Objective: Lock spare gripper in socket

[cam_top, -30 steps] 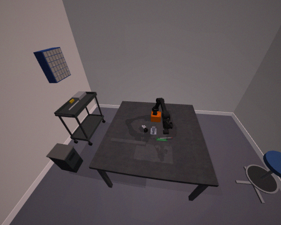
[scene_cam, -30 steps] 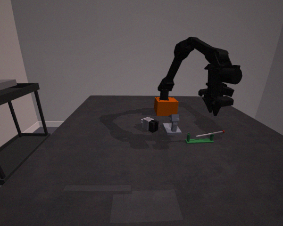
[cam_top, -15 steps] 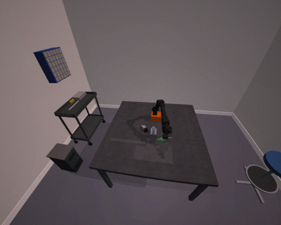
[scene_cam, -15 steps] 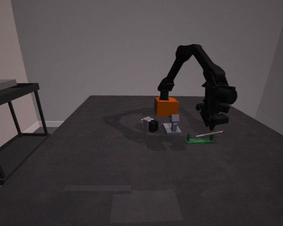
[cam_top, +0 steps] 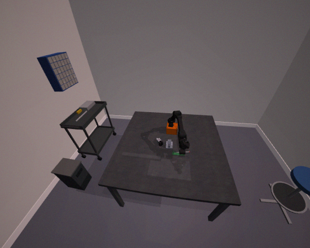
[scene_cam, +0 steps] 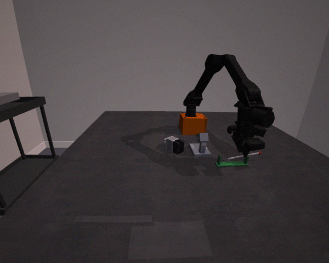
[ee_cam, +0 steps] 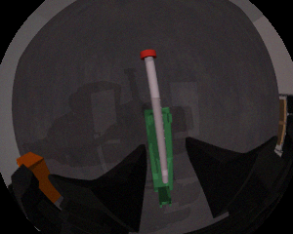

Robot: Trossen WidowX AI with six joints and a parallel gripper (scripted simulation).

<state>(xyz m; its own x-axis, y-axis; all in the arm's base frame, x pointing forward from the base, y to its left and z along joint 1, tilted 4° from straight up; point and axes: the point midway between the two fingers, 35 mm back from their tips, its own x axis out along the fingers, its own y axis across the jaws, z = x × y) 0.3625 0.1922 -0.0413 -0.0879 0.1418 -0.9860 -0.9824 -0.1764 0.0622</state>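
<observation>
My gripper tip is now 4 cm to the left of the green cradle and 3 cm above it. The rest, counted from my gripper tip: grey mount 16 cm to the right, 9 cm behind; then spare gripper 30 cm to the right, 11 cm behind, 2 cm below.
</observation>
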